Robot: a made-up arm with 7 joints. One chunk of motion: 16 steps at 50 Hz.
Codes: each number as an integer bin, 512 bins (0 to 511) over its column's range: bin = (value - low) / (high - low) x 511, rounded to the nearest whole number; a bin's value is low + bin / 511 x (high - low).
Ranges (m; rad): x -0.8..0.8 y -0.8..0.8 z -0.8..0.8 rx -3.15..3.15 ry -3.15..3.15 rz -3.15..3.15
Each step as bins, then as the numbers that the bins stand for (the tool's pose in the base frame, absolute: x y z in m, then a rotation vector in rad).
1 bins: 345 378 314 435 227 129
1 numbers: 0.2802 0.3836 0.1832 2.2130 -0.3514 -1.5596
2 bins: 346 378 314 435 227 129
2 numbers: 0.2834 0.3836 0.1832 2.2130 -0.3514 -1.5596
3 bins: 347 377 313 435 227 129
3 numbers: 0.2865 0.3804 0.1800 2.2130 -0.3514 -1.5596
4 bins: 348 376 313 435 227 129
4 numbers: 0.2896 0.3773 0.1800 2.2130 -0.3514 -1.5596
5 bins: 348 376 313 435 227 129
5 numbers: 0.2896 0.3773 0.1800 2.2130 -0.3514 -1.5596
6 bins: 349 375 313 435 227 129
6 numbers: 0.2928 0.3742 0.1800 2.2130 -0.3514 -1.5596
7 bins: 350 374 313 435 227 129
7 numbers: 0.2959 0.3710 0.1800 2.2130 -0.3514 -1.5596
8 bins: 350 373 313 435 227 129
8 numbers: 0.2959 0.3679 0.1800 2.2130 -0.3514 -1.5596
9 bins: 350 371 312 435 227 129
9 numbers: 0.2959 0.3616 0.1769 2.2130 -0.3514 -1.5596
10 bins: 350 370 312 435 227 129
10 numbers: 0.2959 0.3585 0.1769 2.2130 -0.3514 -1.5596
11 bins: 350 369 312 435 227 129
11 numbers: 0.2959 0.3554 0.1769 2.2130 -0.3514 -1.5596
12 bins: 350 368 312 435 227 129
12 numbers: 0.2959 0.3523 0.1769 2.2130 -0.3514 -1.5596
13 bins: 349 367 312 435 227 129
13 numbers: 0.2928 0.3491 0.1769 2.2130 -0.3514 -1.5596
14 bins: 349 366 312 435 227 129
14 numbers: 0.2928 0.3460 0.1769 2.2130 -0.3514 -1.5596
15 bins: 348 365 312 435 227 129
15 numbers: 0.2896 0.3429 0.1769 2.2130 -0.3514 -1.5596
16 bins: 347 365 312 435 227 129
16 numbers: 0.2865 0.3429 0.1769 2.2130 -0.3514 -1.5596
